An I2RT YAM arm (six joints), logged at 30 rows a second.
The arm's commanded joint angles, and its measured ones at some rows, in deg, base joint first. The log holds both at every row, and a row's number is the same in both.
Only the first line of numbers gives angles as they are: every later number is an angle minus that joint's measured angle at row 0.
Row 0, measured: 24.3 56.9 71.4 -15.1 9.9 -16.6
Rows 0 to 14, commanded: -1.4 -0.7 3.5 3.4 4.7 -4.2; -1.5 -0.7 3.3 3.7 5.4 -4.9; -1.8 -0.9 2.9 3.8 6.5 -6.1; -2.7 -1.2 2.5 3.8 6.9 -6.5; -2.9 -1.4 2.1 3.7 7.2 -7.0; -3.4 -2.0 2.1 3.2 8.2 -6.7; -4.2 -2.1 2.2 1.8 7.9 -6.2; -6.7 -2.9 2.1 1.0 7.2 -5.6; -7.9 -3.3 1.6 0.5 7.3 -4.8; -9.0 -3.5 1.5 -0.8 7.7 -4.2; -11.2 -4.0 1.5 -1.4 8.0 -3.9; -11.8 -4.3 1.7 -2.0 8.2 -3.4; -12.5 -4.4 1.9 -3.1 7.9 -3.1; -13.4 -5.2 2.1 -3.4 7.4 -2.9; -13.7 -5.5 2.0 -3.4 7.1 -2.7
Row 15, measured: -11.7 -3.0 0.6 -2.1 6.7 -4.1
